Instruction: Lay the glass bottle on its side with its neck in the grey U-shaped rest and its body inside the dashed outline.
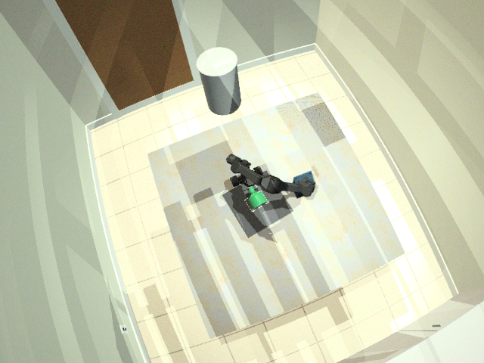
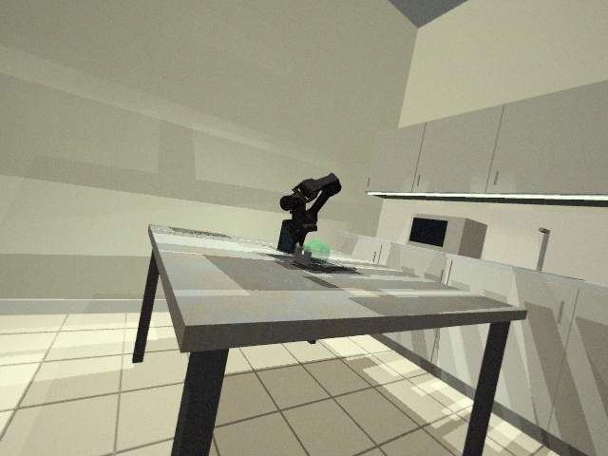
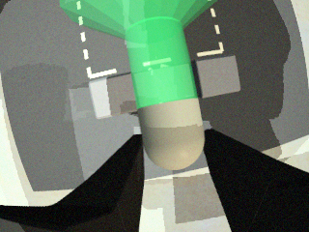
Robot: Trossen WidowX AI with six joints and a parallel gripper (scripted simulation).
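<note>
Right now my gripper tip is 5 cm to the right of the green glass bottle and 1 cm above it. From my gripper tip the other things lie so: dark grey mat 10 cm to the left, 7 cm below.
</note>
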